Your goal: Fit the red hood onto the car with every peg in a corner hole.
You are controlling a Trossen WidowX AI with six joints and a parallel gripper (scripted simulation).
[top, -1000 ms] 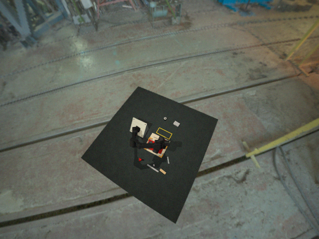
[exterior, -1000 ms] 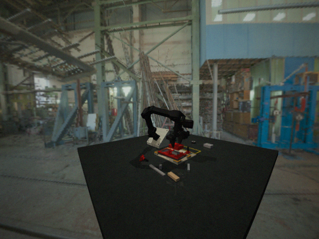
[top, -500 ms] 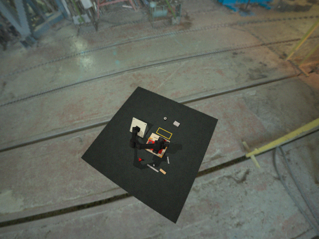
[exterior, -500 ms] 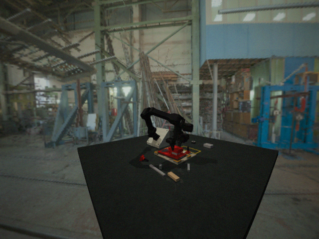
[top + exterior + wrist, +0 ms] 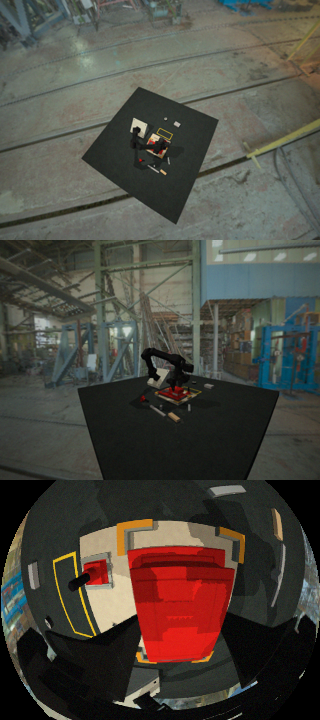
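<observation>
Now: the grey engine block 40 mm below my gripper tip. From my gripper tip the other things lie so: red hood: right at my gripper tip; grey bar: 80 mm ahead, 230 mm to the right, 50 mm below; beige jig: 30 mm behind, 10 mm to the left, 50 mm below.
</observation>
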